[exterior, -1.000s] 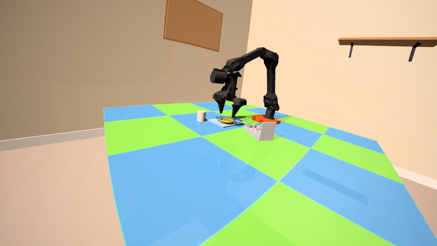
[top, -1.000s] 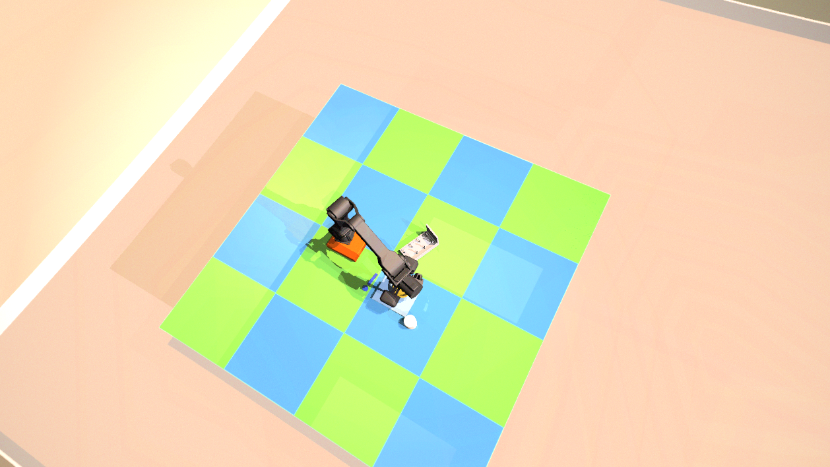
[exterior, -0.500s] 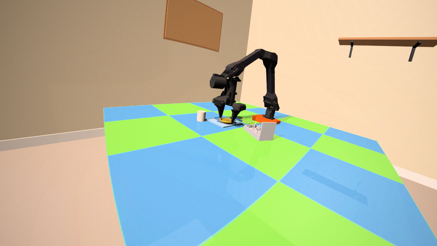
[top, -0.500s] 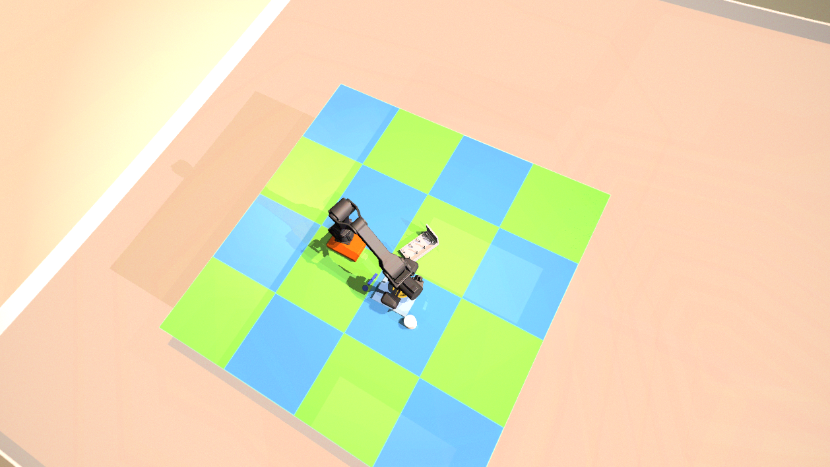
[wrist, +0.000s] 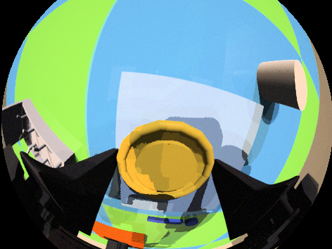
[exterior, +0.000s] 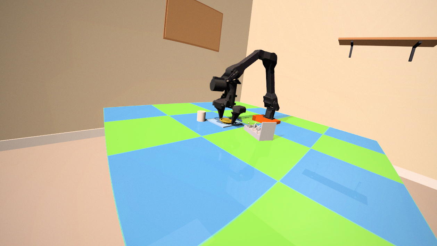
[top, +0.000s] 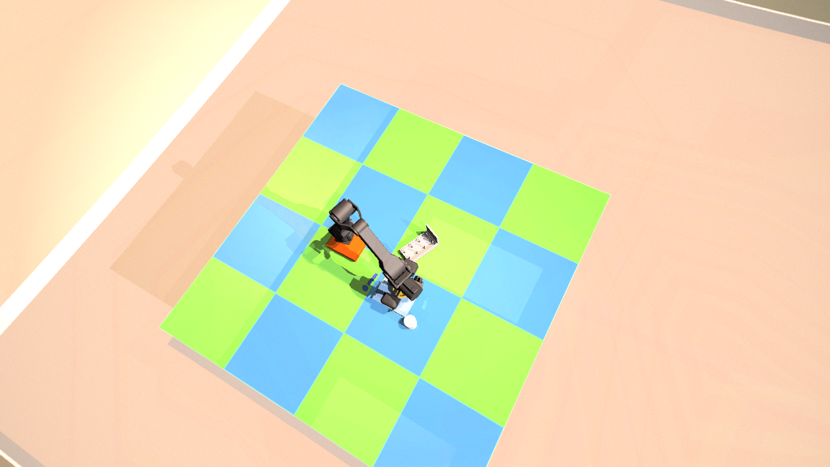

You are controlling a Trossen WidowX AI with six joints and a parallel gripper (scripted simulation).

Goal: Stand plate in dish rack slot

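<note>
The grey dish rack lies 10 mm ahead of my gripper tip, 180 mm to the left of it and 10 mm above it. The rest, counted from my gripper tip: blue spoon: 130 mm behind, 20 mm to the right; yellow plate: 10 mm above; white cup: 70 mm ahead, 110 mm to the right, 20 mm above.
</note>
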